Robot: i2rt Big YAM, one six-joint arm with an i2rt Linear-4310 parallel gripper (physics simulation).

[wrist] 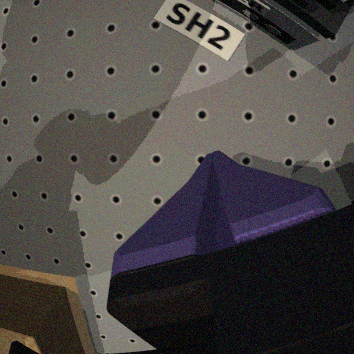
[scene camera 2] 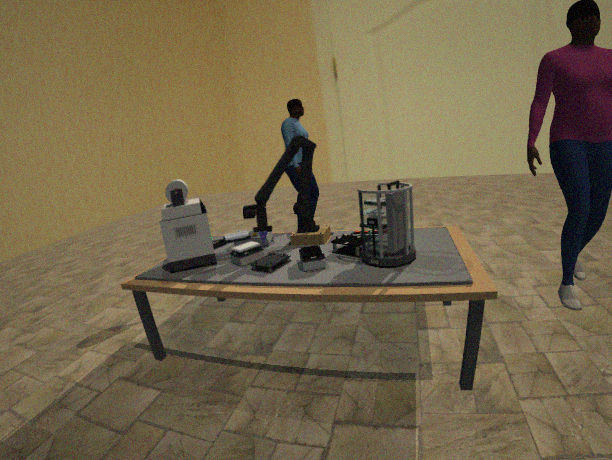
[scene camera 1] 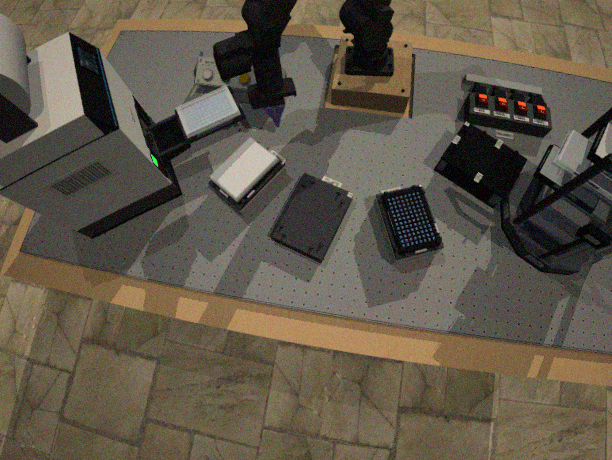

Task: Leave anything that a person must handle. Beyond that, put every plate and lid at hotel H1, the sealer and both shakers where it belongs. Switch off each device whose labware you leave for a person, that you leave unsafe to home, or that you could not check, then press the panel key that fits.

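Where they show: gripper, fingertip midpoint: (wrist: 216, 163) (scene camera 2: 264, 245) (scene camera 1: 277, 125); arm's base, origin of the base link: (scene camera 2: 308, 230) (scene camera 1: 369, 63).
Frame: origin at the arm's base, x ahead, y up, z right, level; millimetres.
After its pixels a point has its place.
My gripper (scene camera 1: 274, 116) {x 193, y -16, z 212 mm} (scene camera 2: 263, 238) {x 193, y -16, z 212 mm} (wrist: 216, 163) {x 193, y -16, z 212 mm} is shut and empty, its purple fingertips low over the mat beside the key panel (scene camera 1: 223, 77), which the arm partly hides; a yellow key and a pale key show. The sealer (scene camera 1: 85, 135) {x 393, y 242, z 471 mm} (scene camera 2: 186, 235) {x 431, y 130, z 533 mm} has a green light and its tray out; a clear plate (scene camera 1: 209, 112) {x 213, y 59, z 353 mm} is at the tray. A white-topped plate (scene camera 1: 246, 169) {x 338, y 32, z 255 mm} (scene camera 2: 247, 246) {x 350, y 32, z 245 mm} sits on a device. A dark flat device (scene camera 1: 311, 217) {x 418, y -19, z 114 mm} (scene camera 2: 270, 261) {x 438, y -19, z 106 mm} has a bare top. A blue-welled plate (scene camera 1: 411, 219) {x 423, y 19, z -87 mm} sits on another base. An SH2 label (wrist: 200, 29) {x 258, y -48, z 211 mm} shows in the wrist view.
Hotel carousel (scene camera 1: 511, 225) {x 410, y -12, z -314 mm} (scene camera 2: 389, 261) {x 501, y -22, z -432 mm} stands right, holding labware. A black clipped device (scene camera 1: 482, 162) {x 275, y 10, z -252 mm} and a box of four orange-red switches (scene camera 1: 507, 112) {x 116, y -10, z -344 mm} stand beside it. The wooden arm base (scene camera 1: 370, 97) {x 97, y -17, z -6 mm} (scene camera 2: 310, 238) {x 98, y -20, z -25 mm} (wrist: 35, 310) {x 89, y -28, z 80 mm} is near my gripper. Two people stand beyond the table.
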